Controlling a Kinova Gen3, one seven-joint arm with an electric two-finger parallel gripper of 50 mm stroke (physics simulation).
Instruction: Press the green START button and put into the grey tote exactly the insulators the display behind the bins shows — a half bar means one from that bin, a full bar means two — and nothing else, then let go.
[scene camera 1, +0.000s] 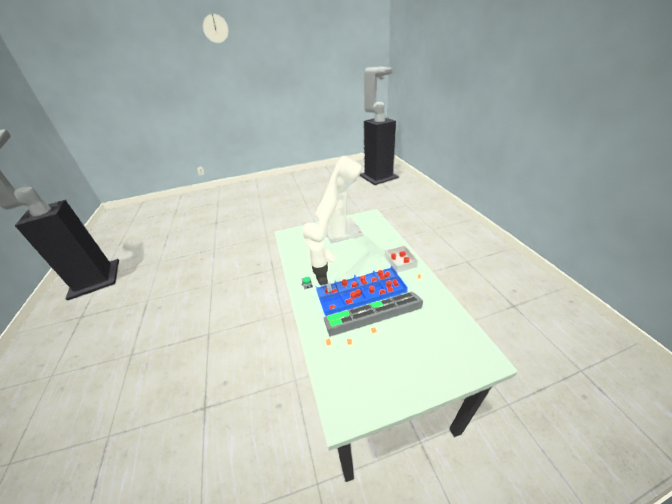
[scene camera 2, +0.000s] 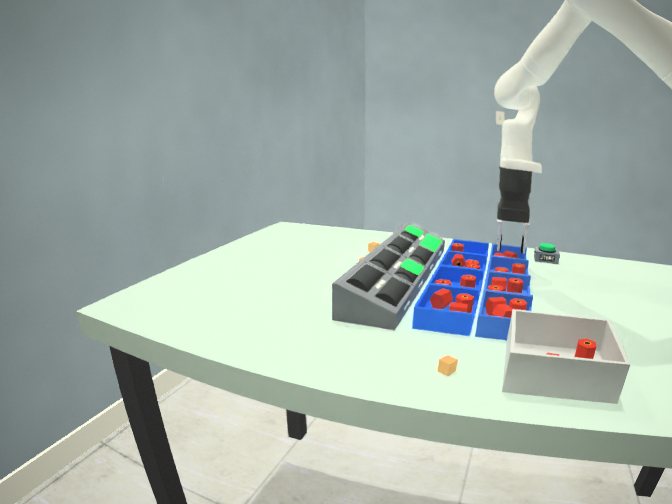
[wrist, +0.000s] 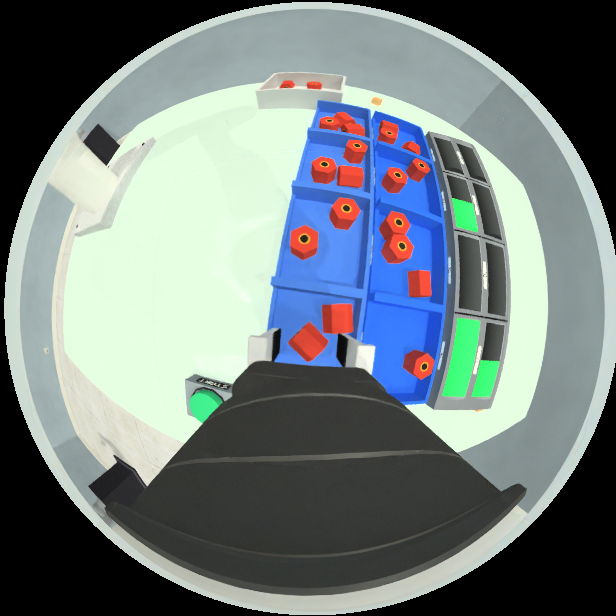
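The blue bin tray (scene camera 2: 473, 284) holds several red insulators in two columns of compartments. My gripper (scene camera 2: 511, 245) hangs upright over the far compartment nearest the green START button (scene camera 2: 547, 250). In the wrist view my gripper (wrist: 309, 340) is open, with its fingers on either side of a tilted red insulator (wrist: 308, 341) and small gaps to it. A second red insulator (wrist: 337, 317) lies just beyond. The grey display (scene camera 2: 391, 276) shows three green bars: one full (wrist: 462, 356), two half (wrist: 485, 376) (wrist: 464, 213). The grey tote (scene camera 2: 564, 349) holds red insulators (scene camera 2: 585, 347).
Small orange cubes lie loose on the table, one in front of the tote (scene camera 2: 447, 365) and others beside the display (scene camera 1: 349, 341). The arm's base (scene camera 1: 341, 227) stands at the table's far end. Two black pedestals (scene camera 1: 67, 249) (scene camera 1: 378, 150) stand on the floor.
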